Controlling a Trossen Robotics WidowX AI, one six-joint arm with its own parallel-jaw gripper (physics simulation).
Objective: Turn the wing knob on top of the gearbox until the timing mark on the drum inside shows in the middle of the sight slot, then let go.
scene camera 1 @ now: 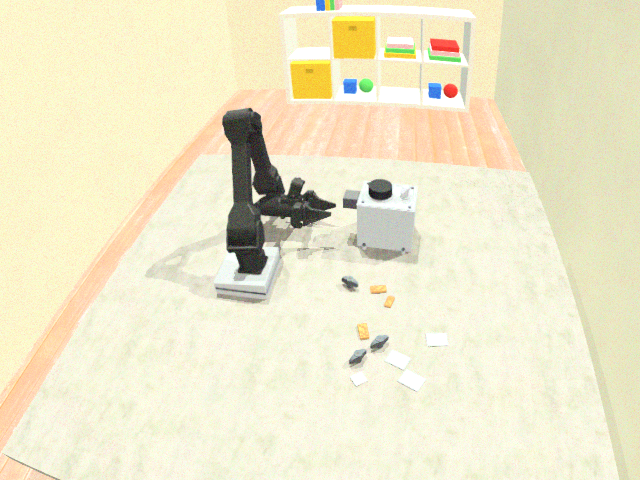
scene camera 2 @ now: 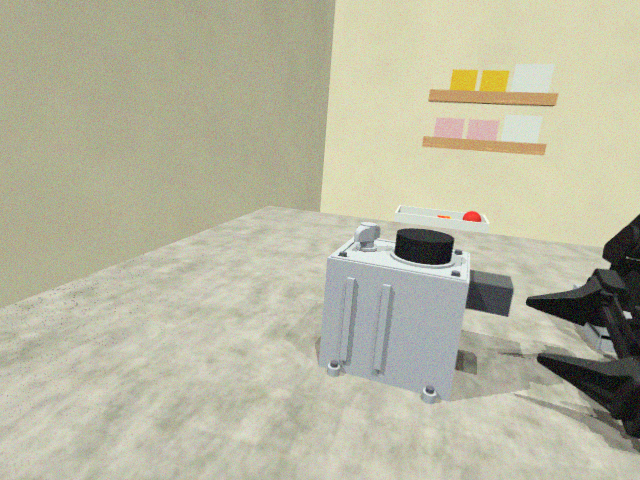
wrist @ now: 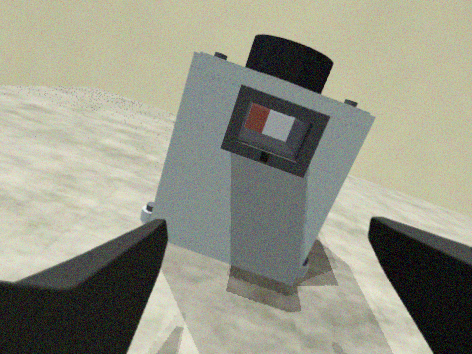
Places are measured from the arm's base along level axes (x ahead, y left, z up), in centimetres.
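Pixels of known places: gripper, between the fingertips: (scene camera 1: pixel 333 209) (scene camera 2: pixel 531 326) (wrist: pixel 267 228); arm's base, origin of its link: (scene camera 1: pixel 253 264) (scene camera 2: pixel 626 305).
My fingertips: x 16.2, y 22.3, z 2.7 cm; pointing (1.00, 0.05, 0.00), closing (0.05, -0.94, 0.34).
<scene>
Ahead of a thing's pixels: the offset from my fingertips to its top centre. "pt": to the spot under its first point. Level surfaces: height alone.
The pale grey gearbox @[dx +12.7, dy +0.6, dz +9.6 cm] (scene camera 1: pixel 385 224) (scene camera 2: pixel 395 320) (wrist: pixel 195 150) stands upright on the mat. Its small light grey wing knob @[dx +19.4, dy +0.5, dz +9.6 cm] (scene camera 1: pixel 406 193) (scene camera 2: pixel 367 235) is on top, beside a round black cap @[pt dx +12.9, dy -1.3, dz +8.9 cm] (scene camera 1: pixel 380 189) (scene camera 2: pixel 424 245) (wrist: pixel 290 62); the wing knob does not show in the wrist view. The dark sight slot housing @[pt dx +5.2, dy -1.3, dz +4.9 cm] (scene camera 1: pixel 351 199) (scene camera 2: pixel 490 293) (wrist: pixel 234 120) sticks out towards my gripper. Inside it, a red patch (wrist: pixel 256 118) is at the left and a white patch (wrist: pixel 278 125) adjoins it near the middle, with dark grey to the right. My gripper (scene camera 1: pixel 332 209) (scene camera 2: pixel 532 329) (wrist: pixel 267 228) is open and empty, in front of the housing, apart from it.
Grey stones @[dx +8.2, dy -20.8, dz -4.8 cm] (scene camera 1: pixel 349 281), orange pieces @[dx +15.3, dy -21.0, dz -6.9 cm] (scene camera 1: pixel 378 289) and white squares @[dx +30.8, dy -34.5, dz -7.3 cm] (scene camera 1: pixel 436 339) lie on the mat @[dz -7.6 cm] (scene camera 1: pixel 206 387) in front of the gearbox. A white tray (scene camera 2: pixel 439 222) with a red ball (scene camera 2: pixel 471 217) stands farther back. A white shelf unit (scene camera 1: pixel 377 11) stands beyond the mat.
</scene>
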